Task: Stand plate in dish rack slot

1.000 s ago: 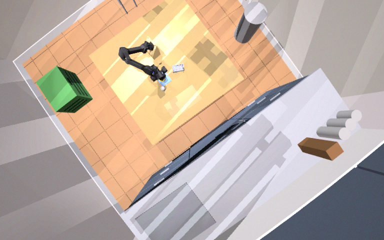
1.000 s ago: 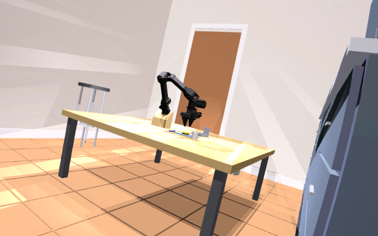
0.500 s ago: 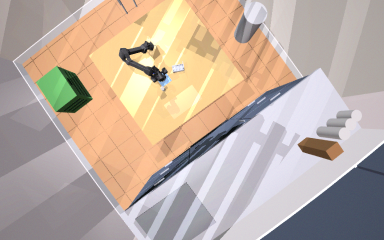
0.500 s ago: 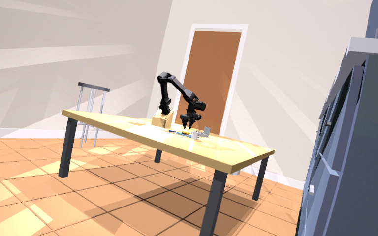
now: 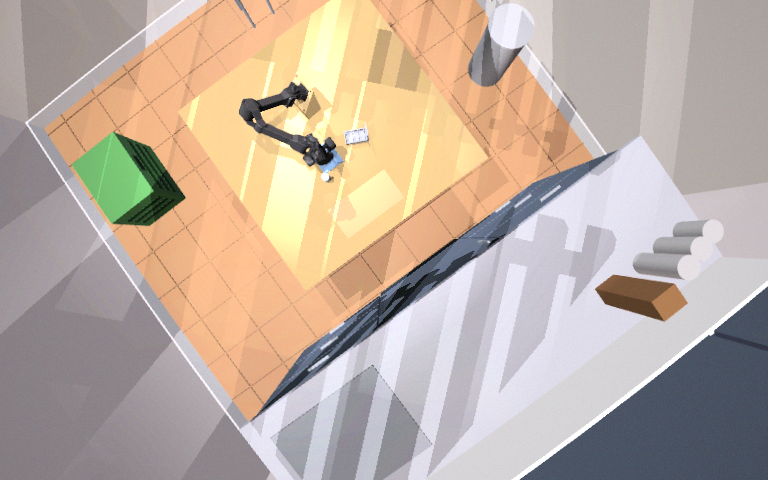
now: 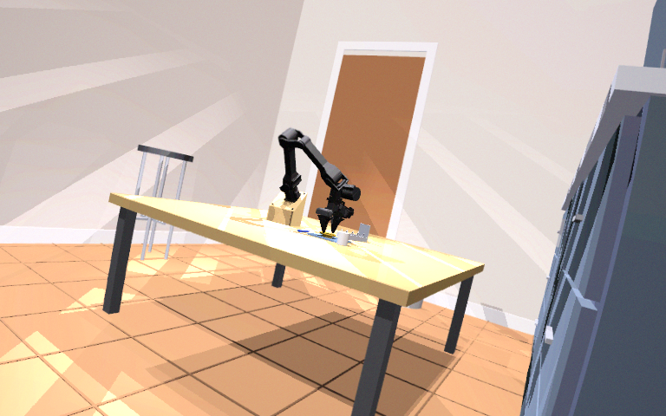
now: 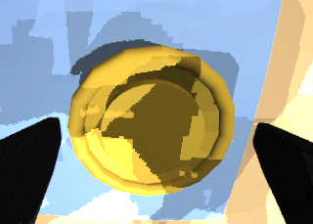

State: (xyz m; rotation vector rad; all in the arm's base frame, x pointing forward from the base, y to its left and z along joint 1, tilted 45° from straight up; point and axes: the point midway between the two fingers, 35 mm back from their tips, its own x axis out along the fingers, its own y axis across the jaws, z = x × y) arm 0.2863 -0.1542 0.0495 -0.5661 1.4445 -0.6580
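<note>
Right now the yellow plate is 10 mm below my gripper tip. Round my gripper tip: dish rack 30 mm ahead, 220 mm to the left; then blue mat 20 mm to the left, 20 mm below; then white mug 100 mm ahead, 70 mm to the right.
</note>
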